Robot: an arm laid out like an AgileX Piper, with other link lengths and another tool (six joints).
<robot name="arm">
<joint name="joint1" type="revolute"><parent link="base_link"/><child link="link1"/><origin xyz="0 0 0.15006" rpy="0 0 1.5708"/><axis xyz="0 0 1"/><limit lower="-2.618" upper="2.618"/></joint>
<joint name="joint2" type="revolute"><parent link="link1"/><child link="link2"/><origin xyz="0 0 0" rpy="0 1.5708 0"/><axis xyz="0 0 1"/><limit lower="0" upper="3.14"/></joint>
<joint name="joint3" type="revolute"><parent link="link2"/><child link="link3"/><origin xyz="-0.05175 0.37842 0" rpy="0 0 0"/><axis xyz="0 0 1"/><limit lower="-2.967" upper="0"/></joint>
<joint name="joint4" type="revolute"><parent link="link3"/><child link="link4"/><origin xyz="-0.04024 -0.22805 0" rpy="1.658 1.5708 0"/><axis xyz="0 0 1"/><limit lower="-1.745" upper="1.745"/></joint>
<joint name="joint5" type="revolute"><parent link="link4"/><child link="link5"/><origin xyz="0 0 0" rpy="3.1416 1.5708 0"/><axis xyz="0 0 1"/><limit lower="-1.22" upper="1.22"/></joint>
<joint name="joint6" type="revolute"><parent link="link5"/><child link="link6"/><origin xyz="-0.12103 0 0" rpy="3.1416 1.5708 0"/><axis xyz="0 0 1"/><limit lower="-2.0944" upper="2.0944"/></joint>
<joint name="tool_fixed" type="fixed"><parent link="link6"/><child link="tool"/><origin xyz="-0.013 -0.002 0.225" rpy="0 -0.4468 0.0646"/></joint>
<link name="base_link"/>
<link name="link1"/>
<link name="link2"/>
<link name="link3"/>
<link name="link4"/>
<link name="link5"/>
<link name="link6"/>
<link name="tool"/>
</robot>
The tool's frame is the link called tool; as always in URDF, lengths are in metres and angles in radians.
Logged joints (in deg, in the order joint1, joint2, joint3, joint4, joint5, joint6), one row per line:
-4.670 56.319 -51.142 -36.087 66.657 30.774
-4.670 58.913 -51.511 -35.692 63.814 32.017
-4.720 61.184 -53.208 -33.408 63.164 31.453
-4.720 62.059 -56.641 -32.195 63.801 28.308
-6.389 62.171 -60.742 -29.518 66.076 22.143
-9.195 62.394 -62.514 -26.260 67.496 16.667
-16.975 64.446 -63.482 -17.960 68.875 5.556
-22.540 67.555 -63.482 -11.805 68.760 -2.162
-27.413 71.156 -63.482 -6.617 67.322 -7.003
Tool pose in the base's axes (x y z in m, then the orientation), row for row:
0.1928 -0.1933 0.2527 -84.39 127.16 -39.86
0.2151 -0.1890 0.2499 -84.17 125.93 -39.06
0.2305 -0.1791 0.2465 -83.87 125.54 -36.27
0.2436 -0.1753 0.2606 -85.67 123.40 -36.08
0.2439 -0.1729 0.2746 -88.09 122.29 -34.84
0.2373 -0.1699 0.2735 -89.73 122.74 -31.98
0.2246 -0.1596 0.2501 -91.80 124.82 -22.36
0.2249 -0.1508 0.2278 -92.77 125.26 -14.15
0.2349 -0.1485 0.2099 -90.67 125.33 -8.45
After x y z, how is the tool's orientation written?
As a rotation vector, in degrees.
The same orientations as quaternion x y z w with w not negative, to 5 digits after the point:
-0.52495 0.79099 -0.24795 0.19308
-0.52674 0.78808 -0.24444 0.20429
-0.52762 0.78976 -0.22817 0.21411
-0.54084 0.77903 -0.22777 0.22074
-0.55563 0.77135 -0.21975 0.21909
-0.56424 0.77181 -0.20110 0.21330
-0.57416 0.78069 -0.13985 0.20323
-0.58032 0.78356 -0.08852 0.20352
-0.57131 0.78970 -0.05324 0.21713

